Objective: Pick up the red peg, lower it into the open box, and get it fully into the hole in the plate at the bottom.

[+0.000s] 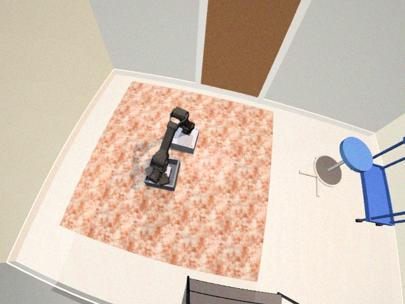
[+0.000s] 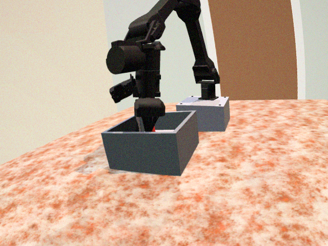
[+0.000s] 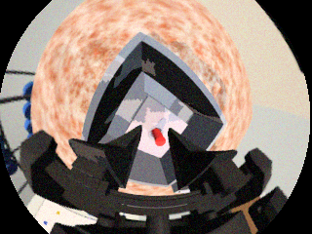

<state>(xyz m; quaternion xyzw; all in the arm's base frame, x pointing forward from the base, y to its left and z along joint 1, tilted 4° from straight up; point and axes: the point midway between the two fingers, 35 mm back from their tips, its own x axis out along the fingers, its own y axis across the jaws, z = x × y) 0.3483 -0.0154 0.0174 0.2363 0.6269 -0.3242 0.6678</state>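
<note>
Right now my gripper tip is 10 mm past the red peg, 10 mm to the right of it and 20 mm above it. Also, from my gripper tip: pale plate 10 mm behind, 10 mm to the left, 30 mm below; grey box 10 mm behind, 10 mm to the left, 50 mm below.
</note>
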